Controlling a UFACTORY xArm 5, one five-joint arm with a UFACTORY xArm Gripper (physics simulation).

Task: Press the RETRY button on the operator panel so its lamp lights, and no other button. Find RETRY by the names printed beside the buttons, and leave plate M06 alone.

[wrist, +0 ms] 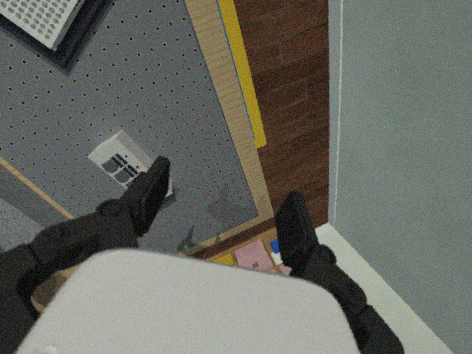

I see my gripper (228,189) and an operator panel (120,148).
